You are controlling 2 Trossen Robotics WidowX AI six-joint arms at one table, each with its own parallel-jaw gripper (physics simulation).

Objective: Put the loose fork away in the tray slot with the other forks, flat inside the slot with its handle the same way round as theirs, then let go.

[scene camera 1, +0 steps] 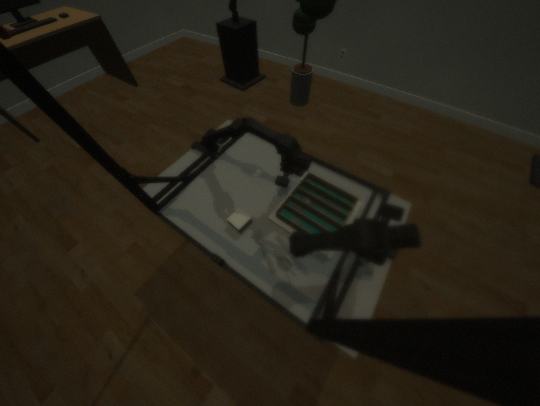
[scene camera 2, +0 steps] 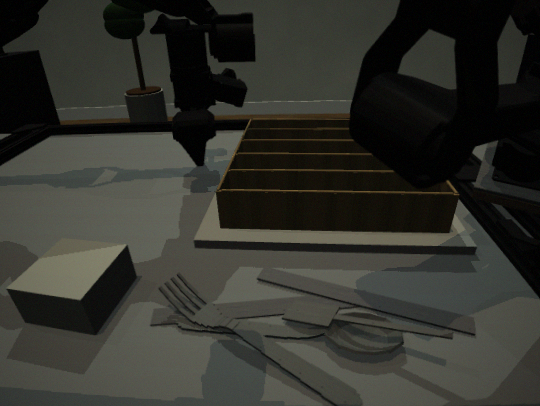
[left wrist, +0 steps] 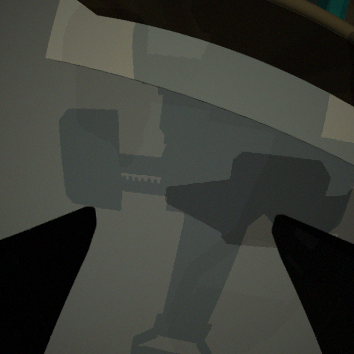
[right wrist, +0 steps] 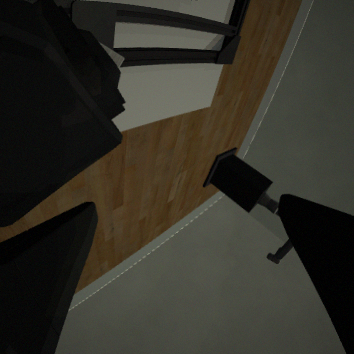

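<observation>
The loose fork [scene camera 2: 212, 316] lies at the front in scene camera 2, across other cutlery, tines toward the back left, handle toward the front right. The slotted tray [scene camera 2: 335, 212] [left wrist: 225, 30] stands behind it; in scene camera 1 the tray [scene camera 1: 278, 215] shows green slot floors with faint pieces in some. Which slot holds the forks I cannot tell. My left gripper [scene camera 1: 282, 181] [scene camera 2: 200, 161] [left wrist: 186, 220] is open and empty, pointing down above the table beside the tray's left end. My right gripper [right wrist: 189, 207] is open and empty, facing the floor and wall, away from the fork.
A pale block [scene camera 1: 239, 220] [scene camera 2: 70, 272] stands left of the cutlery. A spoon [scene camera 2: 367, 337] and a flat strip-like piece [scene camera 2: 365, 301] lie right of the fork. The tray rests on a pale board [scene camera 2: 325, 240]. My right arm [scene camera 1: 350, 240] [scene camera 2: 405, 120] hangs over the tray's right part.
</observation>
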